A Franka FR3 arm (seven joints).
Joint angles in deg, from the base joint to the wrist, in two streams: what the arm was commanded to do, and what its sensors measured. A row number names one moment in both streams.
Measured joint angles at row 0:
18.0, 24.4, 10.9, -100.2, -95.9, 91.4, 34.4
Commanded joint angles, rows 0 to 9:
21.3, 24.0, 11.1, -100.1, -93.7, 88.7, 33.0
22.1, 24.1, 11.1, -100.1, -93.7, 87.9, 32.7
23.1, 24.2, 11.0, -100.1, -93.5, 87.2, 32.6
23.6, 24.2, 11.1, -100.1, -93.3, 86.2, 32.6
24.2, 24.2, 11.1, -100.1, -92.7, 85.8, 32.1
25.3, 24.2, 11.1, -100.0, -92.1, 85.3, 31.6
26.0, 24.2, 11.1, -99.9, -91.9, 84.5, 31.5
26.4, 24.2, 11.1, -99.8, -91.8, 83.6, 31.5
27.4, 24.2, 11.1, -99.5, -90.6, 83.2, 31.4
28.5, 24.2, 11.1, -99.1, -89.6, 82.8, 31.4
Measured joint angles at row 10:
25.5, 24.5, 11.1, -100.3, -91.8, 85.2, 34.4
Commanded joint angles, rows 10 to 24:
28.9, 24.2, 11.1, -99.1, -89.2, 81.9, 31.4
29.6, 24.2, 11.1, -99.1, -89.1, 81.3, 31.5
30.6, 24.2, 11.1, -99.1, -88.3, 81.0, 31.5
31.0, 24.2, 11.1, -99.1, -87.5, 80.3, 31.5
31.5, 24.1, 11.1, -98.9, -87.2, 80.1, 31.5
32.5, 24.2, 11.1, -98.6, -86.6, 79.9, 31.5
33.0, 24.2, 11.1, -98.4, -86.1, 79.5, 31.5
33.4, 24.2, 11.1, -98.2, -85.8, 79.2, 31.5
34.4, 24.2, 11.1, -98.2, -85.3, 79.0, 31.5
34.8, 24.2, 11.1, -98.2, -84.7, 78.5, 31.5
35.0, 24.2, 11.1, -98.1, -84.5, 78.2, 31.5
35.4, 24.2, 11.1, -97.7, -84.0, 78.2, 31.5
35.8, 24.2, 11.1, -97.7, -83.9, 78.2, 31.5
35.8, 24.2, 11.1, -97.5, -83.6, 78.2, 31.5
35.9, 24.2, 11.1, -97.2, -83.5, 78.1, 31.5
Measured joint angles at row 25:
33.4, 24.5, 10.8, -98.8, -86.2, 80.7, 34.2
